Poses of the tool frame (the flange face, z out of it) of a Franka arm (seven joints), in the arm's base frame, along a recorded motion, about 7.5 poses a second.
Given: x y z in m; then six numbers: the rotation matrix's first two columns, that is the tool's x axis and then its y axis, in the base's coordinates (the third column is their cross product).
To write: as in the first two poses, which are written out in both.
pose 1, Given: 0.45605 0.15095 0.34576 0.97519 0.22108 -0.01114 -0.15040 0.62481 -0.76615
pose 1, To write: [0.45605 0.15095 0.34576], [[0.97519 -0.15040 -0.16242], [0.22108 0.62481 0.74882], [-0.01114 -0.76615 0.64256]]
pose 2, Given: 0.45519 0.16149 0.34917 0.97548 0.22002 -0.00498 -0.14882 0.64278 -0.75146
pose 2, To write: [0.45519 0.16149 0.34917], [[0.97548 -0.14882 -0.16214], [0.22002 0.64278 0.73378], [-0.00498 -0.75146 0.65976]]
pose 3, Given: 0.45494 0.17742 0.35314 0.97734 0.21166 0.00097 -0.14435 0.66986 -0.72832
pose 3, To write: [0.45494 0.17742 0.35314], [[0.97734 -0.14435 -0.15481], [0.21166 0.66986 0.71168], [0.00097 -0.72832 0.68523]]
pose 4, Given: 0.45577 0.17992 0.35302 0.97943 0.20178 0.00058 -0.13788 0.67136 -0.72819
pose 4, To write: [0.45577 0.17992 0.35302], [[0.97943 -0.13788 -0.14732], [0.20178 0.67136 0.71313], [0.00058 -0.72819 0.68537]]
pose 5, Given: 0.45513 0.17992 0.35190 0.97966 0.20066 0.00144 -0.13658 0.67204 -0.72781
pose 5, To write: [0.45513 0.17992 0.35190], [[0.97966 -0.13658 -0.14701], [0.20066 0.67204 0.71281], [0.00144 -0.72781 0.68578]]
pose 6, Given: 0.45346 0.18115 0.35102 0.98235 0.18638 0.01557 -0.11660 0.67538 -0.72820
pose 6, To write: [0.45346 0.18115 0.35102], [[0.98235 -0.11660 -0.14624], [0.18638 0.67538 0.71353], [0.01557 -0.72820 0.68519]]
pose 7, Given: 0.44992 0.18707 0.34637 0.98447 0.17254 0.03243 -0.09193 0.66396 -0.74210
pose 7, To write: [0.44992 0.18707 0.34637], [[0.98447 -0.09193 -0.14957], [0.17254 0.66396 0.72759], [0.03243 -0.74210 0.66951]]
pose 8, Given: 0.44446 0.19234 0.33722 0.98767 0.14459 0.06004 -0.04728 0.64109 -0.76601
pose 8, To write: [0.44446 0.19234 0.33722], [[0.98767 -0.04728 -0.14925], [0.14459 0.64109 0.75373], [0.06004 -0.76601 0.64002]]
